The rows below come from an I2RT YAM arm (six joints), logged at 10 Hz.
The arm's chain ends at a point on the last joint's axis. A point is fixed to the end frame.
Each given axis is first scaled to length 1.
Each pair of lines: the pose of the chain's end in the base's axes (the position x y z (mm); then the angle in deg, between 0 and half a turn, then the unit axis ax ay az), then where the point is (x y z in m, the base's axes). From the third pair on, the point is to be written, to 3 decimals.
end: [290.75 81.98 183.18 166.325 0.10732 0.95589 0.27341]
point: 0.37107 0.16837 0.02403
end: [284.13 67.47 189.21 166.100 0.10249 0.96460 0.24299]
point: 0.36388 0.14378 0.02472
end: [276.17 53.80 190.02 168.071 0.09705 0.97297 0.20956]
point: 0.348 0.120 0.018
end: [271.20 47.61 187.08 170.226 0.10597 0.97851 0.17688]
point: 0.336 0.102 0.008
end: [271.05 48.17 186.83 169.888 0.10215 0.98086 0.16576]
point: 0.336 0.099 0.007
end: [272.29 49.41 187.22 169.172 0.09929 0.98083 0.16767]
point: 0.340 0.101 0.008
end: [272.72 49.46 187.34 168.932 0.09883 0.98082 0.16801]
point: 0.341 0.101 0.009
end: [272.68 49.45 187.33 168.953 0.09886 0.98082 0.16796]
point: 0.341 0.101 0.009
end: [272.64 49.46 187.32 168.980 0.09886 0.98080 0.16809]
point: 0.341 0.101 0.009
